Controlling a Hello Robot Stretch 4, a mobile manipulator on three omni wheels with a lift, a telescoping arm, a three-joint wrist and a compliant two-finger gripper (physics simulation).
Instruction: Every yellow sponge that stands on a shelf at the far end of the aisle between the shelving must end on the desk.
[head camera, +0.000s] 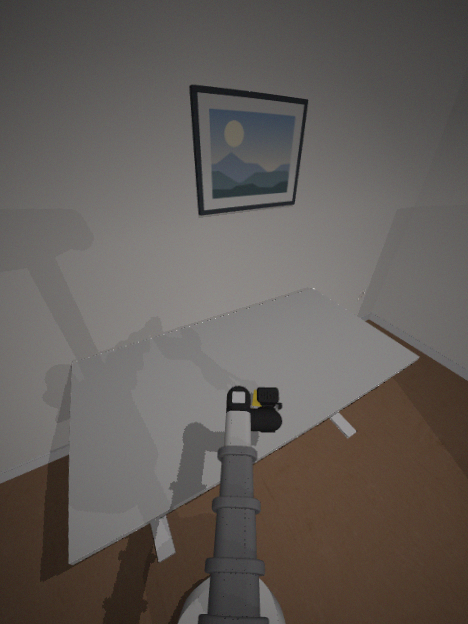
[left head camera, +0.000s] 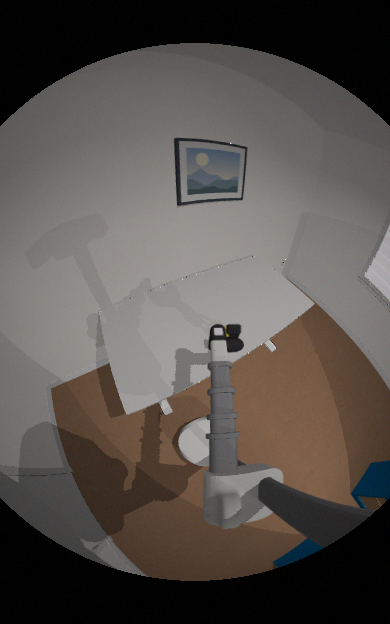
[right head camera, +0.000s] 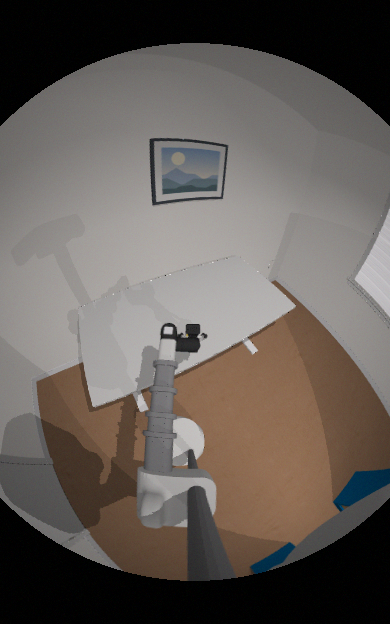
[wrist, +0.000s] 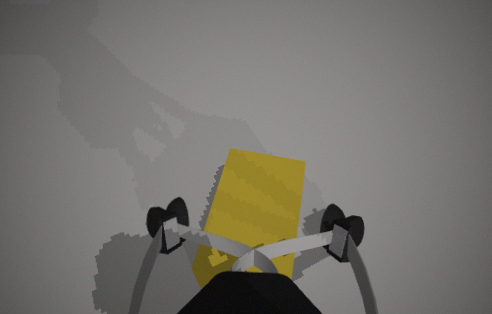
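Pixels of known places: gripper, between the fingertips: (wrist: 255, 218); robot's base, origin of its link: (left head camera: 204, 440) (right head camera: 178, 439).
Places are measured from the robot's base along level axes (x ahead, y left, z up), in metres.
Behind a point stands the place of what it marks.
A yellow sponge (head camera: 255, 399) {x 0.616, y -0.067, z 0.738 m} (wrist: 260, 192) {x 0.621, y -0.089, z 0.738 m} is on the light grey desk (head camera: 327, 342) {x 0.993, y -0.461, z 0.693 m} (left head camera: 265, 290) {x 1.021, y -0.466, z 0.693 m} (right head camera: 240, 290) {x 1.026, y -0.447, z 0.693 m} (wrist: 410, 125) {x 0.748, y -0.256, z 0.693 m}, below my wrist. In the wrist view my gripper (wrist: 255, 218) {x 0.619, y -0.087, z 0.698 m} is open, with one fingertip on each side of the sponge and a gap on both sides. The near end of the sponge is partly hidden by the finger strips and the black gripper body. In the head views the wrist parts hide most of the sponge and the fingers. No shelf shows in these views.
A wall with a framed picture (head camera: 251, 151) {x 1.306, y -0.034, z 1.513 m} (left head camera: 212, 171) {x 1.304, y -0.030, z 1.488 m} (right head camera: 190, 171) {x 1.309, y -0.038, z 1.480 m} rises behind the desk. A side wall stands at the right, with a white-slatted window (right head camera: 377, 275) {x 1.085, y -2.100, z 1.076 m}. Blue parts (left head camera: 375, 480) (right head camera: 362, 487) show at the lower right. The arm reaches over the desk's front edge.
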